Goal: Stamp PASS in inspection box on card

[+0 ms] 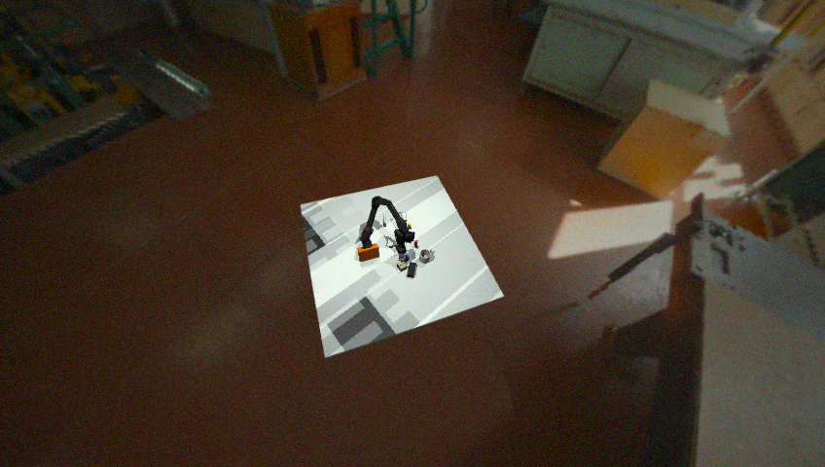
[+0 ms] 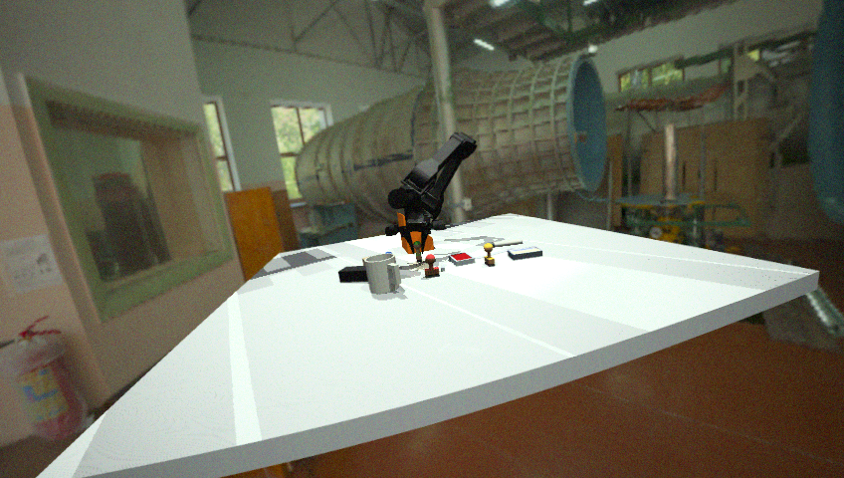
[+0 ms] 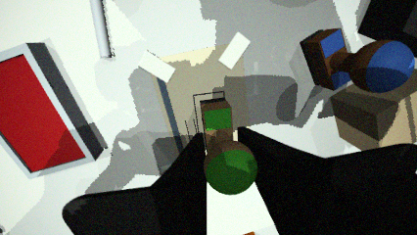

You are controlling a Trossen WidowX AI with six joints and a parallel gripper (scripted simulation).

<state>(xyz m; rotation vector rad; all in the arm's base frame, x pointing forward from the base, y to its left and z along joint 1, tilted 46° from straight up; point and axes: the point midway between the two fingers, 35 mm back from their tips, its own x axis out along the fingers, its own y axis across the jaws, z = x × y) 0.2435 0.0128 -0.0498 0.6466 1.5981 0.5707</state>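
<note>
Right now the cream card is 40 mm below my gripper tip. From my gripper tip the other things lie so: bolt: 90 mm ahead, 60 mm to the left, 30 mm below; green-knobbed stamp: right at my gripper tip; blue-knobbed stamp: 90 mm to the right, 30 mm ahead, 20 mm below.
</note>
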